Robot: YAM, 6 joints.
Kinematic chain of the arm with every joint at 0, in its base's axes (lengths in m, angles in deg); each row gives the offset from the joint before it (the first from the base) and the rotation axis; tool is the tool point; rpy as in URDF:
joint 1: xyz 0 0 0.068 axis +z
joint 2: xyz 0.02 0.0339 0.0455 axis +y
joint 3: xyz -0.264 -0.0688 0 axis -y
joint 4: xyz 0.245 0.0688 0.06 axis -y
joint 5: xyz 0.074 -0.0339 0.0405 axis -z
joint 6: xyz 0.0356 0 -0.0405 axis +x
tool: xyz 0 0 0 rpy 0 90 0
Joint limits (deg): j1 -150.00..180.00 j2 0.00..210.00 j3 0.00..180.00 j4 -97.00..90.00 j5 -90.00..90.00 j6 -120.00..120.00
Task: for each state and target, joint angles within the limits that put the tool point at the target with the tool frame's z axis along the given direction. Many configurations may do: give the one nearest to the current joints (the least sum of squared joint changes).
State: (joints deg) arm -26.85 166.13 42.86 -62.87 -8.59 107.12
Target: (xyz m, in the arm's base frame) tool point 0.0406 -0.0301 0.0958 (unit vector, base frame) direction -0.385 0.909 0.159
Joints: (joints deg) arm -49.00 125.09 17.69 -82.21 -17.81 107.12
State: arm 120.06 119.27 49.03 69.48 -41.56 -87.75
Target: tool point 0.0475 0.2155 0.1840 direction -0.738 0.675 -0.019
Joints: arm 68.93 75.88 16.27 56.63 -68.60 -87.75
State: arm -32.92 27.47 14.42 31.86 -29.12 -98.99
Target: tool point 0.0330 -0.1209 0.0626 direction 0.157 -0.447 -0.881
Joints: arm -75.37 66.80 1.69 3.29 -2.23 -98.99
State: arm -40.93 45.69 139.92 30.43 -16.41 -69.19
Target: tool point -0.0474 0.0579 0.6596 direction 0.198 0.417 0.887
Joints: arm -38.33 50.64 106.80 40.48 -26.74 -69.19
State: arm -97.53 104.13 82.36 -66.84 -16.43 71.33
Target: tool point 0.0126 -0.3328 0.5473 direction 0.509 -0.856 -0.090
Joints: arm -91.05 97.71 130.53 -38.89 -31.64 71.33
